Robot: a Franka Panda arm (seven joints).
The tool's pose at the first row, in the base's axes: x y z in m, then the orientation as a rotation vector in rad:
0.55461 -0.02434 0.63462 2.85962 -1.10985 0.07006
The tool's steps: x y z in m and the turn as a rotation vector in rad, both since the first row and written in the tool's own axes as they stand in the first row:
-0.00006 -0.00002 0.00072 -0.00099 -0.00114 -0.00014
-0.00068 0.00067 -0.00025 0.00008 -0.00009 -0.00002
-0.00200 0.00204 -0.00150 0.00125 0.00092 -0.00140
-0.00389 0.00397 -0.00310 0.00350 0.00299 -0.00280
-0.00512 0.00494 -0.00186 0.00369 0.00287 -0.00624
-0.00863 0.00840 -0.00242 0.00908 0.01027 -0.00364
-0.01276 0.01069 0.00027 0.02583 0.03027 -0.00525
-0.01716 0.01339 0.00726 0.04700 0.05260 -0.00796
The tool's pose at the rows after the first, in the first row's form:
0.55459 -0.02435 0.63390 2.85923 -1.10957 0.06786
0.55365 -0.02436 0.63486 2.85973 -1.10986 0.06998
0.55173 -0.02437 0.63608 2.86114 -1.10802 0.07201
0.54901 -0.02439 0.63765 2.86312 -1.10627 0.07617
0.54747 -0.02438 0.63638 2.86516 -1.10139 0.07591
0.54254 -0.02452 0.63687 2.86583 -1.10531 0.08970
0.53799 -0.02366 0.63402 2.87387 -1.10394 0.12787
0.53303 -0.02328 0.62690 2.88494 -1.10153 0.17214

